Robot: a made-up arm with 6 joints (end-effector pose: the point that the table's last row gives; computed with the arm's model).
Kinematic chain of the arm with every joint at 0, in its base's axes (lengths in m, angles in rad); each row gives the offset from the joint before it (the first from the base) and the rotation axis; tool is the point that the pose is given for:
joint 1: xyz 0 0 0.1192 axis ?
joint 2: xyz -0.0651 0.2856 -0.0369 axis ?
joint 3: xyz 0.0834 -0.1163 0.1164 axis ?
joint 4: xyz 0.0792 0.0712 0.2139 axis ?
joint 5: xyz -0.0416 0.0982 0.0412 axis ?
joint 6: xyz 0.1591 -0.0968 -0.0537 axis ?
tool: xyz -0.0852 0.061 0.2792
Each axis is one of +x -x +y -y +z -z.
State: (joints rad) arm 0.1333 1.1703 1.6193 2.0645 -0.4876 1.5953
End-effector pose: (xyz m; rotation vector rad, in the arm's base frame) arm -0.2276 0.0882 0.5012 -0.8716 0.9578 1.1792
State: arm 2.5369 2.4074 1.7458 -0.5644 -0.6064 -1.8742
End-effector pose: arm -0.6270 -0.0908 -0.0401 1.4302 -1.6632 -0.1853
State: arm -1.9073 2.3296 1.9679 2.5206 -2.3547 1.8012
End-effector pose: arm -0.4971 0.1757 0.2148 1.1424 -0.3380 -1.4535
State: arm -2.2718 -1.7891 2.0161 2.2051 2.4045 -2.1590
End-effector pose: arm 0.0017 0.0497 -0.1888 1.5298 -1.9342 0.3241
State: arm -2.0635 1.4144 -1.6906 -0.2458 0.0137 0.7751
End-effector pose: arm 0.0052 -0.2574 0.5736 -0.0646 -0.0067 -1.3662
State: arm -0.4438 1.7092 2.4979 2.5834 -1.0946 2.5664
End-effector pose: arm -0.1948 -0.4313 0.0851 0.3343 -1.3717 1.3178
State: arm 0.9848 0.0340 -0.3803 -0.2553 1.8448 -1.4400
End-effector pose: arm 0.4761 0.3942 -0.1710 2.2505 -0.1800 1.8934
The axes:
joint 1: -x
joint 2: -y
joint 3: +x
joint 4: -y
joint 5: -x
joint 6: -y

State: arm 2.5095 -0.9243 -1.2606 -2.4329 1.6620 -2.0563
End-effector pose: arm -0.1021 -0.0374 0.0358 -1.6912 -0.0202 0.2597
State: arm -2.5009 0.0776 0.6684 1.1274 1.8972 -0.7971
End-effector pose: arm 0.1437 -0.5541 -0.3192 1.4788 1.6646 -0.2869
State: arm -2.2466 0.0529 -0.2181 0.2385 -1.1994 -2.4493
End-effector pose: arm 0.4503 -0.5544 0.4014 1.1624 -0.2461 2.6729
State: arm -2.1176 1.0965 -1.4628 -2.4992 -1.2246 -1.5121
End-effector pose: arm -0.1278 0.0611 0.3228 -1.5077 -0.8619 -0.2317
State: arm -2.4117 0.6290 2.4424 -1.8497 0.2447 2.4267
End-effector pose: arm -0.0971 0.1389 0.1860 -1.1004 0.3316 0.4807
